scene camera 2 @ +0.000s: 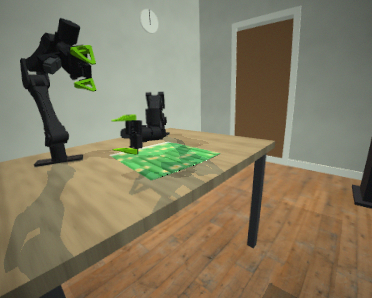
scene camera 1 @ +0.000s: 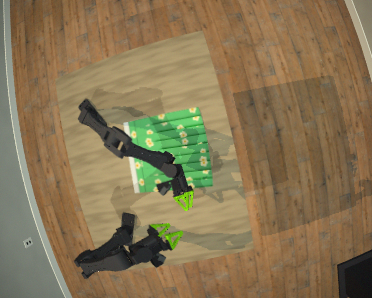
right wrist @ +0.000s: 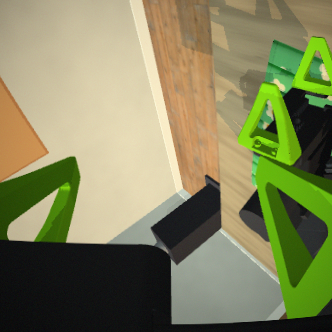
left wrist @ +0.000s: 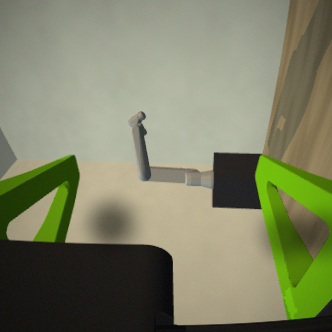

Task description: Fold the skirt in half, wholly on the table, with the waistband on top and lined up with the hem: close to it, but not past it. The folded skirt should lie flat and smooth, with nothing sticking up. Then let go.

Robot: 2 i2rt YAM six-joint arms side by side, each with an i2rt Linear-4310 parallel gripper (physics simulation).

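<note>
The green skirt (scene camera 1: 190,145) (scene camera 2: 165,165) with pale flowers lies spread out flat on the table; part of it shows in the right wrist view (right wrist: 282,57). Its white waistband (scene camera 1: 134,175) runs along the left edge in scene camera 1, opposite the hem (scene camera 1: 207,150). The left arm crosses above the skirt and hides part of it. My left gripper (scene camera 1: 186,206) (scene camera 2: 114,134) (left wrist: 167,164) (right wrist: 295,57) is open and empty, near the skirt's lower edge in scene camera 1. My right gripper (scene camera 1: 176,228) (scene camera 2: 95,75) (right wrist: 167,165) is open and empty, high above the table, away from the skirt.
The wooden table (scene camera 1: 75,125) (scene camera 2: 115,210) carries both arms. The two grippers are near each other in scene camera 1. The right arm's base (scene camera 2: 57,152) stands at the left in scene camera 2. A dark object (scene camera 1: 357,275) is beyond the table at the lower right.
</note>
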